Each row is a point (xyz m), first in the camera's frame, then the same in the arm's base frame.
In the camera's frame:
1: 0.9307 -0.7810 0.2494
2: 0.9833 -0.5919 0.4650
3: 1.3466 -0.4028 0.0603
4: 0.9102 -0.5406 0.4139
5: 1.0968 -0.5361 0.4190
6: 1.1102 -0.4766 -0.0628
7: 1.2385 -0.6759 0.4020
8: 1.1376 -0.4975 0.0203
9: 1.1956 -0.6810 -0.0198
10: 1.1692 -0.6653 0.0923
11: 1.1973 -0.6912 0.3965
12: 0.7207 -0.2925 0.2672
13: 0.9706 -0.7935 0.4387
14: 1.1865 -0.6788 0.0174
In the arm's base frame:
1: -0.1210 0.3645 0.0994
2: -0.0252 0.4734 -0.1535
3: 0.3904 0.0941 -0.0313
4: -0.0792 0.3929 -0.1882
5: 0.1009 0.4264 -0.1520
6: 0.1473 -0.0183 0.0375
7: 0.1983 0.5000 0.0061
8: 0.1648 0.0683 0.0205
9: 0.1705 0.1280 0.2077
10: 0.1457 0.2139 0.1335
11: 0.1547 0.4954 0.0123
12: -0.1864 0.1187 -0.3679
13: -0.0929 0.5417 0.0261
14: 0.1611 0.1579 0.1855

